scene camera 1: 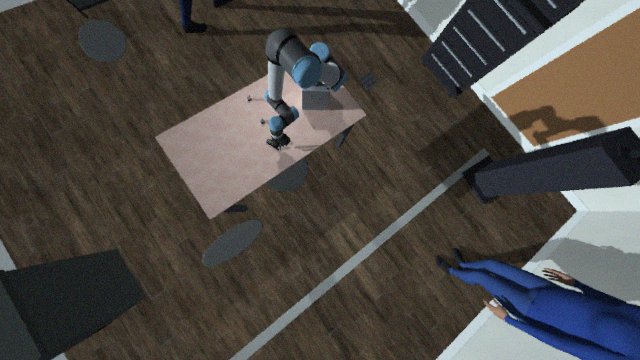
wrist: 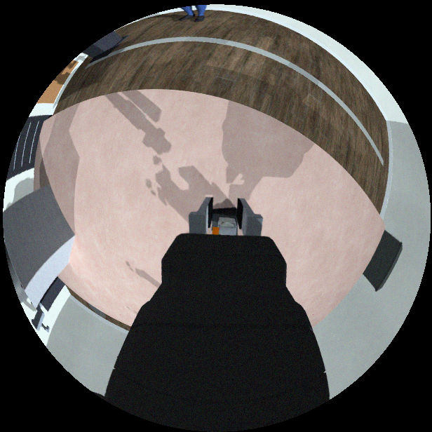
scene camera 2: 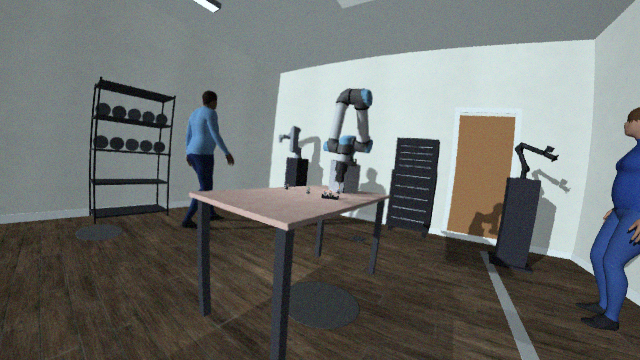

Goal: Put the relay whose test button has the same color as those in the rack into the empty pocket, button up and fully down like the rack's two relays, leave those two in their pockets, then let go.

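Places are measured from the arm's base along level axes (x back, y right, z up), in metres.
Pixels of known places: gripper, fingertip midpoint: [scene camera 1: 280,147] [scene camera 2: 341,192].
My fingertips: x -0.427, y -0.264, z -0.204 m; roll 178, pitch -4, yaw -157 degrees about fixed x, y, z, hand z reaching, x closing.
Note:
Ahead of a thing's pixels: the offset from my fingertips to its top centre. Level surfaces: height alone.
My gripper [scene camera 1: 281,146] [scene camera 2: 339,189] [wrist: 224,206] is shut on a relay [wrist: 227,226] with a pale, clear-looking top and an orange button patch beside it. The dark rack {dx -0.034, dy +0.060, dz -0.024 m} [scene camera 2: 330,197] stands on the table in scene camera 2, with small relays on it, slightly left of and in front of the fingers. Their button colors and the empty pocket are too small to make out. In the wrist view a dark block shows between the fingertips; I cannot tell whether it belongs to the relay or the rack. How high the held relay is cannot be told.
Two small loose objects, apparently relays, lie on the pink table {dz -0.047 m} [scene camera 1: 200,160] [scene camera 2: 250,200]: one {dx -0.025, dy +0.257, dz -0.003 m} [scene camera 1: 262,121] [scene camera 2: 308,190] near the arm's wrist, another {dx -0.027, dy +0.467, dz -0.003 m} [scene camera 1: 249,98] [scene camera 2: 286,186] farther back. The grey arm pedestal [scene camera 1: 316,100] [wrist: 40,230] stands at the table's end.

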